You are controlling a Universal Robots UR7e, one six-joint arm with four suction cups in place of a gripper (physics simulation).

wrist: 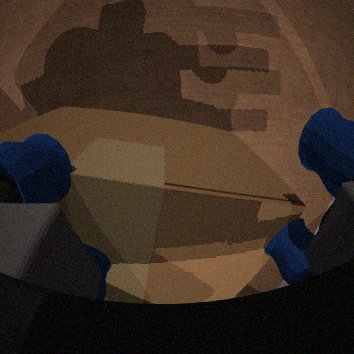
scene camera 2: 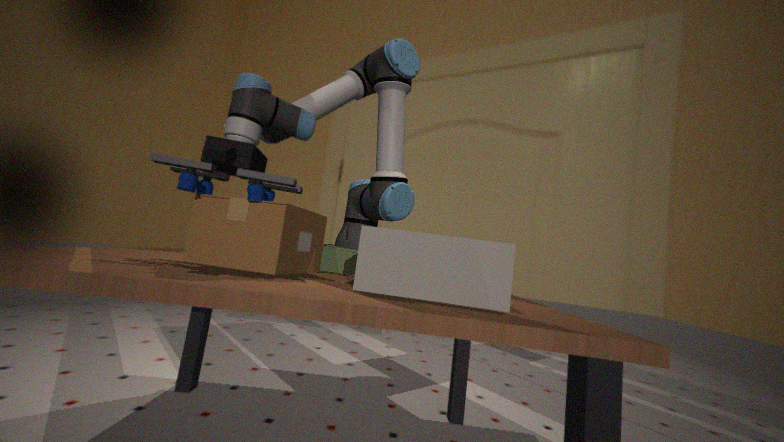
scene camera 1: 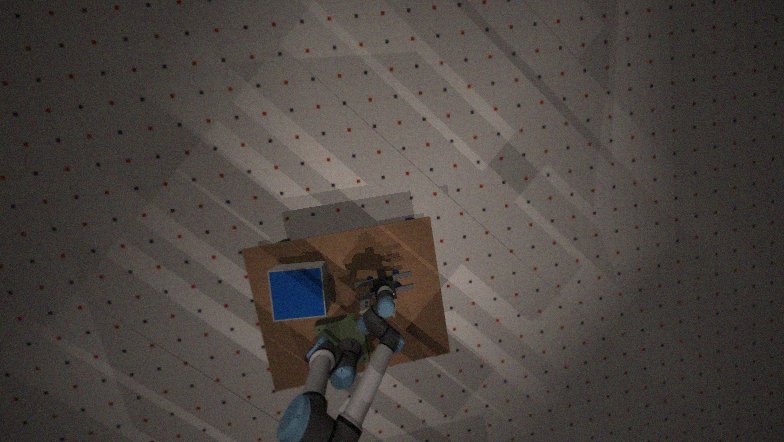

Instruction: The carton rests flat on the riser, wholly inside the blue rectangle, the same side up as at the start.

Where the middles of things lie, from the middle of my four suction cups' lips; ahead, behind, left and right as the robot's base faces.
My suction cup is 90 mm above the brown carton (scene camera 2: 276, 238), 80 mm past it and 70 mm to the right of it. From my suction cup the other things lie so: grey riser (scene camera 2: 475, 273): 460 mm to the left, 100 mm below, 60 mm ahead.
